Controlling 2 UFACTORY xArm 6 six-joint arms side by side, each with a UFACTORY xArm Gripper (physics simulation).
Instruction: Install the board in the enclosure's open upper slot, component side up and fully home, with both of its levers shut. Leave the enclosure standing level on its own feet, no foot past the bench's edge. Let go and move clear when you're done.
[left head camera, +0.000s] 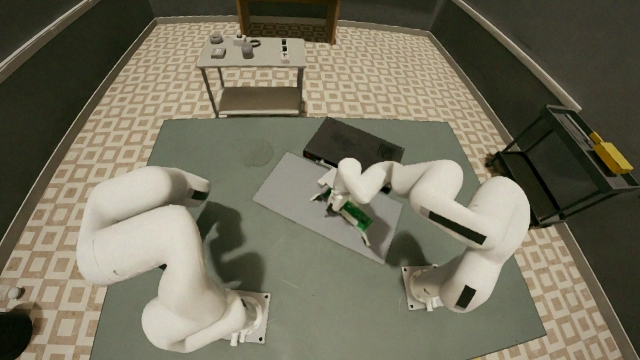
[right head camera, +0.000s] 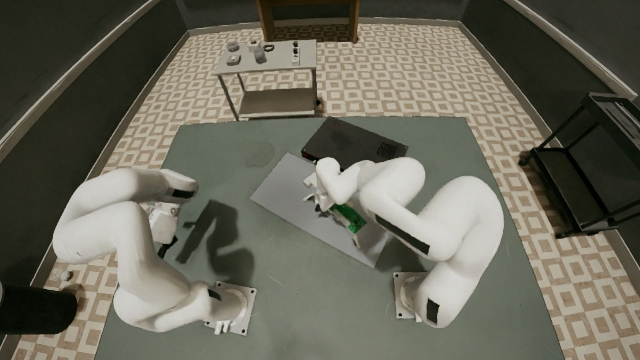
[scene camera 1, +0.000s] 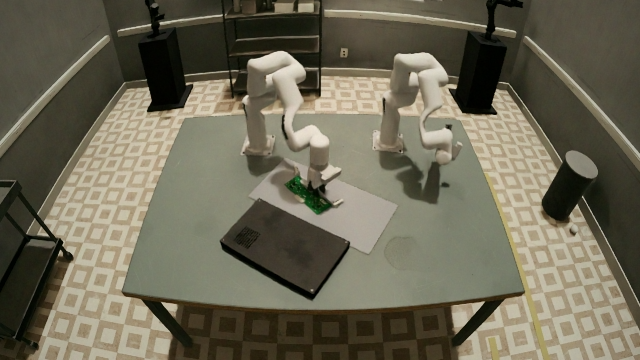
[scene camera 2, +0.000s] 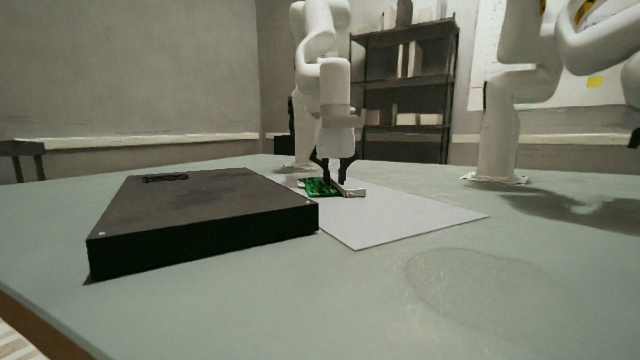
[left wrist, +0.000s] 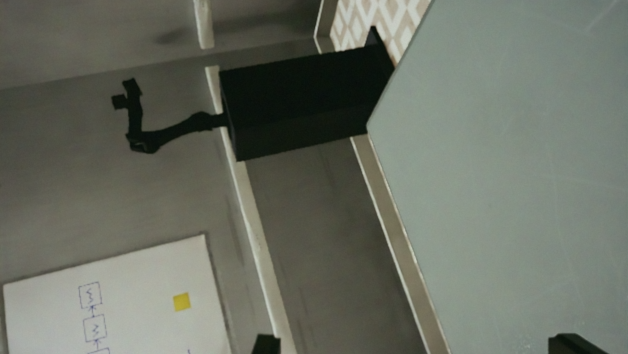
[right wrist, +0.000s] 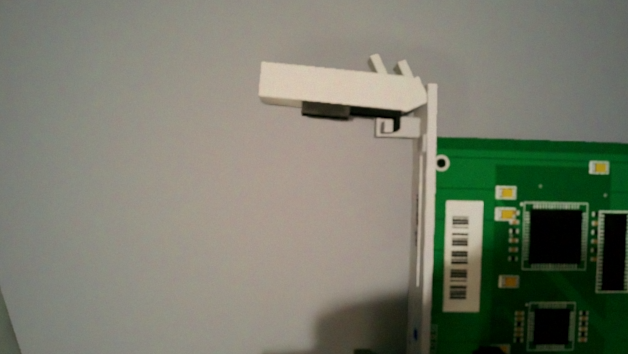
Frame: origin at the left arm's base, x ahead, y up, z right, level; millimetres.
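Where they show: right gripper, fingertip midpoint: (left head camera: 335, 208) (right head camera: 328, 208) (scene camera 1: 319, 193) (scene camera 2: 334, 184); left arm's base, link origin: (right head camera: 230, 307) (scene camera 1: 387, 141) (scene camera 2: 493, 177); right arm's base, link origin: (left head camera: 423, 286) (scene camera 1: 258, 144) (scene camera 2: 306, 165).
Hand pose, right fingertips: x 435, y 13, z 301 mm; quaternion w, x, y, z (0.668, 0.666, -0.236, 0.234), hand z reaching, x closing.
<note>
Each offset is from my right fingertips to the top centre of the thing. "*": to the spot under its first point. Level surfaces: height alone.
The green board (left head camera: 359, 216) (right head camera: 352, 219) (scene camera 1: 306, 196) (scene camera 2: 314, 188) (right wrist: 555, 175) lies component side up on the grey mat {dy -11 mm} (left head camera: 280, 185) (scene camera 1: 370, 220). One lever {dx +33, dy +8, dz -97 mm} (right wrist: 340, 85) (scene camera 1: 338, 202) (scene camera 2: 355, 192) and the other lever {dx -131, dy +7, dz +127 mm} (left head camera: 366, 238) (right head camera: 356, 242) stick out from its front plate {* dx +39, dy +9, dz -48 mm} (right wrist: 431, 200). My right gripper (scene camera 2: 334, 181) (right wrist: 426, 351) is open, low over the board, its fingers on both sides of the front plate. The black enclosure {dx +301, dy +37, dz +92 mm} (left head camera: 350, 142) (right head camera: 350, 141) (scene camera 1: 285, 245) (scene camera 2: 200, 200) stands flat on the bench; its slots are hidden. My left gripper (left wrist: 417, 346) is open and empty, away at the side.
The enclosure stands near the bench's {dy -13 mm} (scene camera 1: 425, 285) near edge in scene camera 1, just beside the mat. My right arm (left head camera: 445, 200) reaches over the mat and partly hides the enclosure in the head views. A side table (left head camera: 270, 60) and a black cart (right head camera: 565, 190) stand off the bench.
</note>
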